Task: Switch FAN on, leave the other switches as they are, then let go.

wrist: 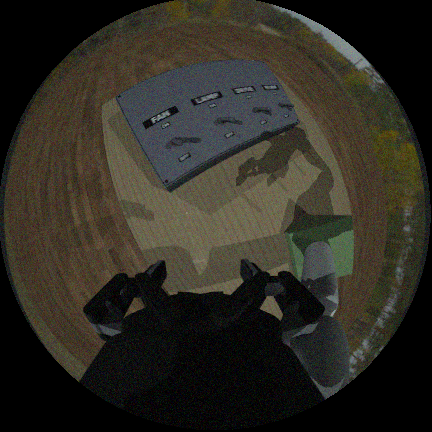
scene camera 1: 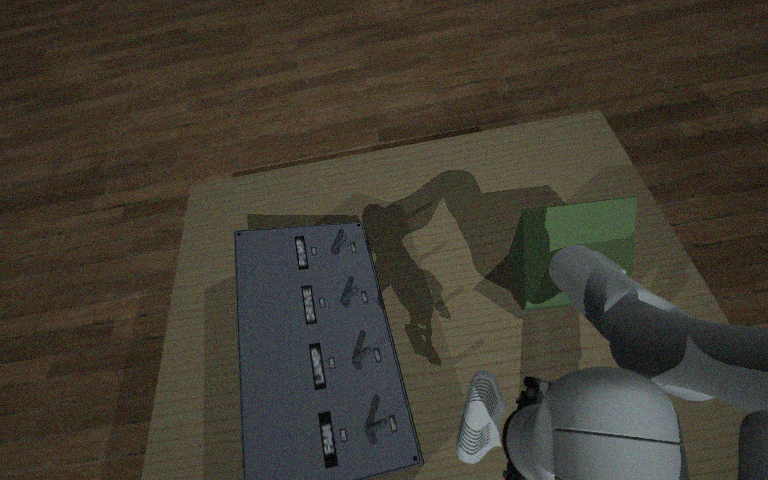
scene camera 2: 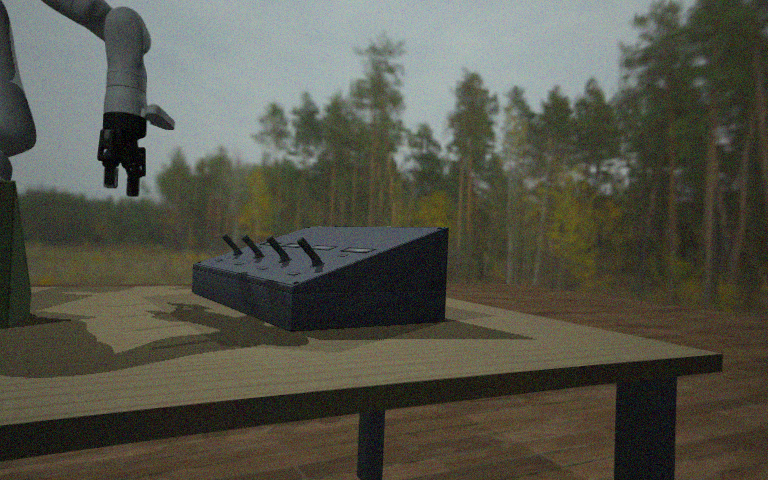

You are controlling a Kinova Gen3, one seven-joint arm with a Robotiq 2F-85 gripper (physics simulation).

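Places are measured from the arm's base along level axes (x ahead, y left, z up), in centimetres.
Pixels of known places: gripper, fingertip midpoint: [wrist: 202, 268] [scene camera 2: 122, 192]; arm's base, origin of the base link: [wrist: 317, 254] [scene camera 1: 573, 267].
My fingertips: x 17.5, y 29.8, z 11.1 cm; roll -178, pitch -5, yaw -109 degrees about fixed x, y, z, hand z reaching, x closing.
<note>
For each thing: its middle in the pictures, then the offset to it from my fingertips. "spot": a spot on its surface instead. Level surfaces: height alone.
- FAN switch lever, surface spot: [scene camera 1: 372, 420] [scene camera 2: 237, 255] spot: dx +21.5, dy -3.6, dz -11.4 cm
- sloped blue-grey panel, body centre: [scene camera 2: 305, 273] [scene camera 1: 320, 341] [wrist: 223, 104] dx +32.4, dy -18.3, dz -13.9 cm
- LAMP lever, body centre: [scene camera 1: 362, 353] [scene camera 2: 251, 245] [wrist: 226, 119] dx +23.0, dy -14.3, dz -9.0 cm
- wooden table, its level: dz -19.7 cm
The FAN switch lever [scene camera 1: 372, 420] [scene camera 2: 231, 245] [wrist: 183, 142] stands on the sloped blue-grey panel [scene camera 1: 271, 362] [scene camera 2: 368, 294] [wrist: 150, 95], at the end nearest scene camera 1. In scene camera 2 it is the farthest lever and leans toward the panel's low edge, on the robot's side. The LAMP lever [scene camera 1: 359, 349] [wrist: 228, 121] and the two beyond it lean the same way. The small marks beside the levers are too blurred to read. My gripper [scene camera 2: 121, 186] [wrist: 202, 268] is open and empty, high above the table on the panel's low side, apart from every lever. The arm hides its fingertips in scene camera 1.
The green pedestal [scene camera 1: 591, 226] [scene camera 2: 11, 260] [wrist: 340, 250] stands on the wooden table [scene camera 1: 203, 220] [scene camera 2: 453, 362] [wrist: 215, 225], beyond the panel's low side. A grey arm link [scene camera 1: 651, 333] [wrist: 320, 270] passes in front of it. The arm's shadow lies beside the panel.
</note>
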